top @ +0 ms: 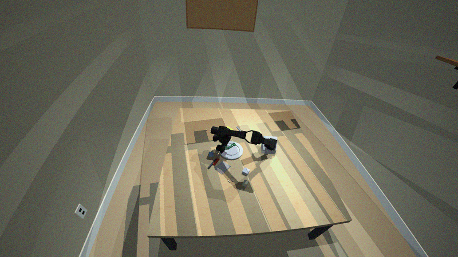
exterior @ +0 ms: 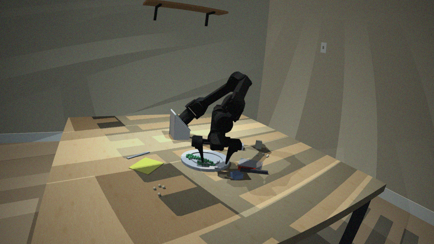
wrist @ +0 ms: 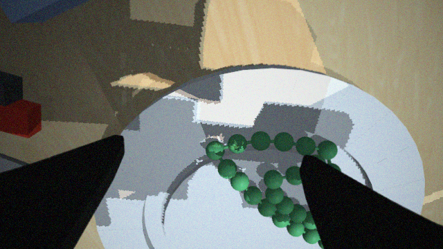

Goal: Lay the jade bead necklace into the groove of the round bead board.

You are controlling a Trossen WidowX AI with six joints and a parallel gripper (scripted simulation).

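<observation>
My gripper tip is now 7 cm past the round grey bead board and 1 cm above it. Also, from my gripper tip: grey plate 3 cm ahead, 17 cm to the left, 2 cm below; blue block 10 cm ahead, 3 cm to the left, 1 cm below; red and black pen 9 cm ahead, 12 cm to the left, 1 cm below.
</observation>
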